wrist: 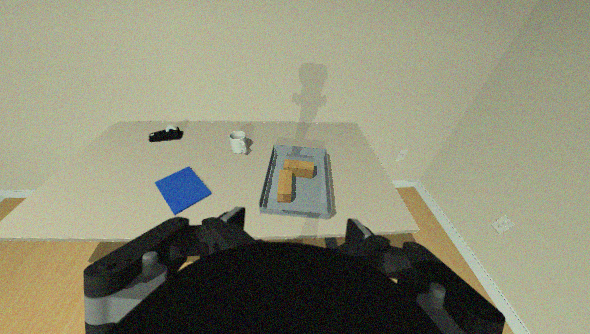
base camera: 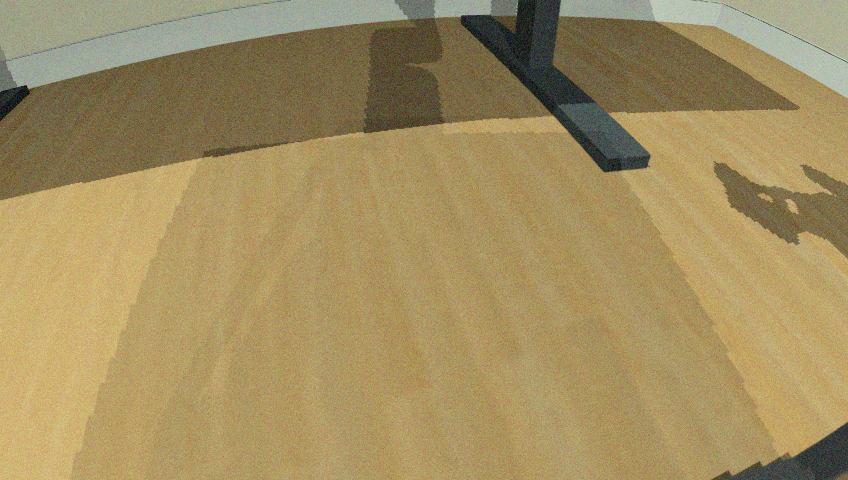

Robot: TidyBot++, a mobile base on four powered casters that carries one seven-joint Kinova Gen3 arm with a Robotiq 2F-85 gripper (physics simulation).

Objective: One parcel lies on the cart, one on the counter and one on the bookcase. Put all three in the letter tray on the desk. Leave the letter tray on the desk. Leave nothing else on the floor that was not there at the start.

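Frame: origin at the arm's base, x up, y left, z back, level; metres.
Where they show: gripper, fingertip midpoint: [wrist: 295, 224].
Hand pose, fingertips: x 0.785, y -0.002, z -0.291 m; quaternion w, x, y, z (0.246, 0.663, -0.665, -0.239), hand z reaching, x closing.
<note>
Each offset is from my fingertips to the centre of the thing. "spot": to the spot under its first point. Level surfaces: height alone.
The grey letter tray {dy +0.000, dx -0.428, dz -0.479 m} [wrist: 311, 200] lies on the desk {dx -0.461 m} [wrist: 125, 220], right of its middle in the wrist view. Two orange-brown parcels lie inside it. One parcel {dy +0.047, dx -0.432, dz -0.427 m} [wrist: 285, 186] points lengthwise along the tray at its left. The other parcel {dy -0.001, dx -0.432, dz -0.535 m} [wrist: 299, 168] lies crosswise behind it, close to its far end. A third parcel does not show in these views. My gripper [wrist: 295, 224] is open and empty, short of the desk's front edge in the wrist view and apart from the tray. The cart, counter and bookcase do not show.
On the desk are a blue square {spot: dy +0.448, dx -0.453, dz -0.365 m} [wrist: 183, 190], a white mug {dy +0.300, dx -0.413, dz -0.660 m} [wrist: 238, 142] and a black tape dispenser {dy +0.733, dx -0.426, dz -0.716 m} [wrist: 166, 134]. The wall stands behind and to the right. In the base camera view, a dark desk leg {spot: dy -0.272, dx -1.086, dz -0.613 m} [base camera: 538, 35] with a long foot [base camera: 601, 127] stands on the wooden floor.
</note>
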